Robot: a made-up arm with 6 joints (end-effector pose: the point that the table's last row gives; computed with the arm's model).
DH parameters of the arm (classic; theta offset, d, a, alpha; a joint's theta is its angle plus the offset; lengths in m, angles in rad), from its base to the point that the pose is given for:
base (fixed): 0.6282 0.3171 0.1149 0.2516
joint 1: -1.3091 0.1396 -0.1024 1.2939
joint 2: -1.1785 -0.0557 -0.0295 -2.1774
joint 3: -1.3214 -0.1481 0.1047 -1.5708
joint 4: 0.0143 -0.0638 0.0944 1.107
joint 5: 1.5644 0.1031 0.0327 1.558
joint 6: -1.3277 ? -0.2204 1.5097
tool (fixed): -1.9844 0.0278 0 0
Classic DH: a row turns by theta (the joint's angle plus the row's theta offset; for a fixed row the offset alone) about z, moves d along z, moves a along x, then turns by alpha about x.
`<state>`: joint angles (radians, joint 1 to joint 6).
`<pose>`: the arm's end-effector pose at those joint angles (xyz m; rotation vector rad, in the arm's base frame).
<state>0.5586 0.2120 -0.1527 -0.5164 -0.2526 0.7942</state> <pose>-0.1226 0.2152 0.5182 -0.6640 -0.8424 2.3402</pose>
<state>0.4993 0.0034 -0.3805 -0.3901 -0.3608 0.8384</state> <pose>-0.0783 0.2287 0.5005 -0.7807 -0.5579 2.2679</pose>
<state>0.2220 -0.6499 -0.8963 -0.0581 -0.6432 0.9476</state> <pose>0.0117 0.2090 0.4595 -0.7251 0.2262 2.1898</pose>
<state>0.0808 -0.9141 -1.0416 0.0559 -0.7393 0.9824</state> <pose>0.0295 0.1937 0.4535 -0.5546 0.4465 2.1788</pose>
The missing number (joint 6, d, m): -0.2256
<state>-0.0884 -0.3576 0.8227 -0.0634 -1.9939 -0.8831</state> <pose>0.0035 0.1080 0.0401 -0.3435 1.3818 1.1667</pose>
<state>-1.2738 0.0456 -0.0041 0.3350 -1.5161 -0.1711</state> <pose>-0.0827 0.0309 0.2704 0.0098 1.7544 0.0185</pose>
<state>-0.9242 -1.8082 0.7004 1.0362 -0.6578 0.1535</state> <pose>0.1542 0.3880 0.3808 2.2799 0.4510 -0.8420</pose>
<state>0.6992 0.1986 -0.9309 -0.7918 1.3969 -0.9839</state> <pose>-0.0963 0.2834 0.3862 0.6272 1.3521 1.5167</pose>
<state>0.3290 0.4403 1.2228 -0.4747 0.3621 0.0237</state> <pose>0.0411 0.1872 0.6524 1.2558 -0.7908 2.0628</pose>
